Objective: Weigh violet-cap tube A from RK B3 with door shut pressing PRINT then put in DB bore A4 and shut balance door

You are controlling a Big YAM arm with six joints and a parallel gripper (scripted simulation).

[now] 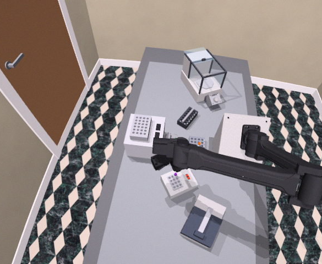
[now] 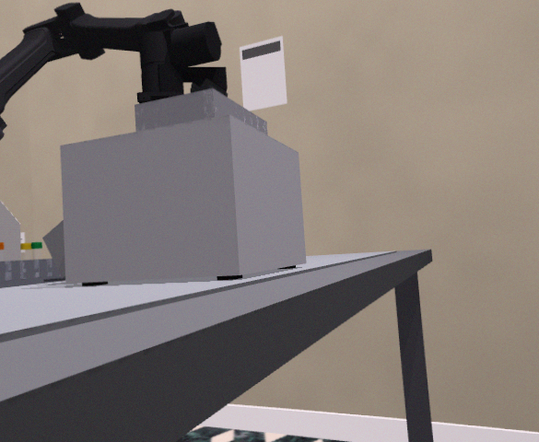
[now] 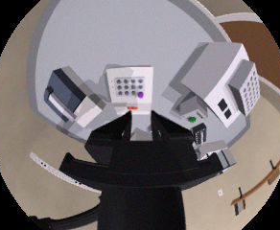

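The balance door lies 15 cm behind my hand, 71 cm to the right of it and 3 cm above it. Also, from my hand: tube rack RK (12 cm behind, 18 cm to the right, 16 cm below); dry block DB (3 cm behind, 2 cm to the left, 15 cm below); black magnet block MG (7 cm behind, 38 cm to the right, 16 cm below).
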